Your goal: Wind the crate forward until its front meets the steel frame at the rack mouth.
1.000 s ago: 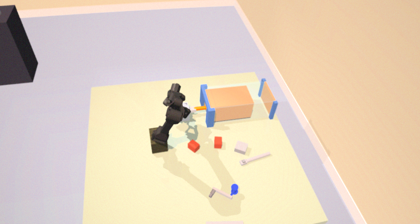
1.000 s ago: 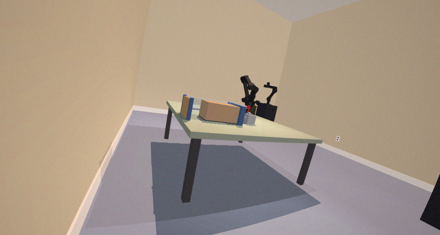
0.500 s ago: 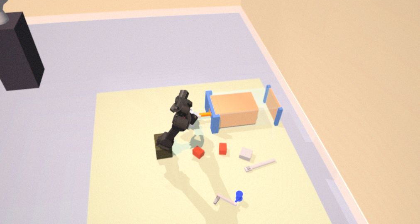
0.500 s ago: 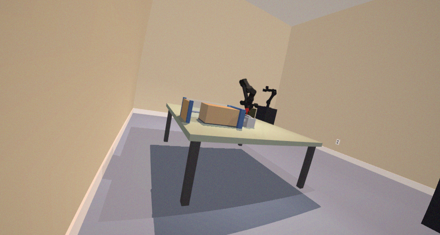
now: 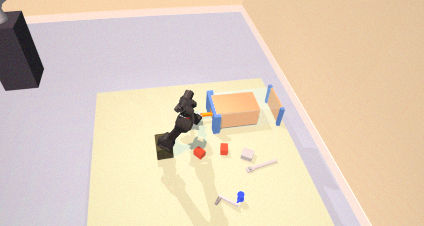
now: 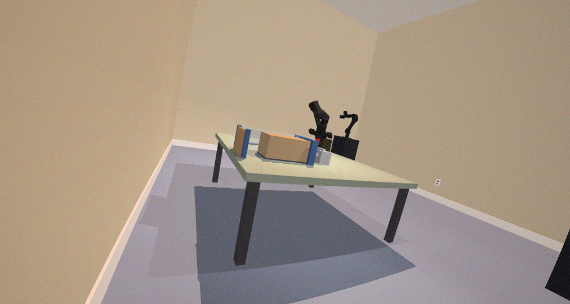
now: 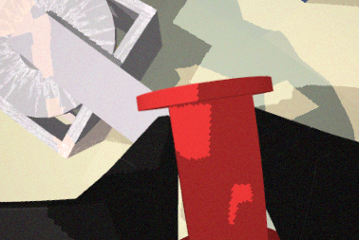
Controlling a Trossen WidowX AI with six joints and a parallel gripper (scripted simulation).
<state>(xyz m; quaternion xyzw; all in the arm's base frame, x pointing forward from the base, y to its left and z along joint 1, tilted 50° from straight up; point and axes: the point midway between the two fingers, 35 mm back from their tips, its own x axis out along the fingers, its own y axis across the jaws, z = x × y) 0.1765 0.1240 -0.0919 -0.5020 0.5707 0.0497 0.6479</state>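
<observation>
Right now the red spool grip is 1 cm to the right of my gripper tip and 1 cm behind it. The rest, counted from my gripper tip: winch 10 cm below, 8 cm to the left, 2 cm behind; then blue steel frame 15 cm ahead, 9 cm to the left, 2 cm below; then red-knobbed handle 3 cm to the left, 3 cm below, 1 cm behind.
</observation>
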